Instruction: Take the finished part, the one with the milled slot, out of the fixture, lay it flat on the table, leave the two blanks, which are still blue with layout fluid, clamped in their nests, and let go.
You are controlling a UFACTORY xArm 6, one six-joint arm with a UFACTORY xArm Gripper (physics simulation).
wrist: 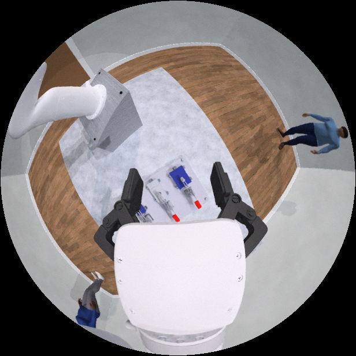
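Note:
The fixture plate (176,198) is light coloured and lies on the table, seen from above in the wrist view. A blue blank (180,175) sits in the right nest under a toggle clamp with a red handle. The middle nest holds a pale grey part (157,188), with another red-handled clamp at it; its slot is too small to make out. A second blue blank (143,208) shows in part in the left nest, partly hidden by the left finger and the gripper housing. My gripper (175,172) is open and empty, above the fixture, its fingers apart on either side of it in the view.
The table (165,115) has a mottled pale top. The arm's grey metal base block (116,117) stands at the upper left, with the white arm (67,106) attached. One person (320,134) is at the right beyond the table, another (88,305) at the lower left.

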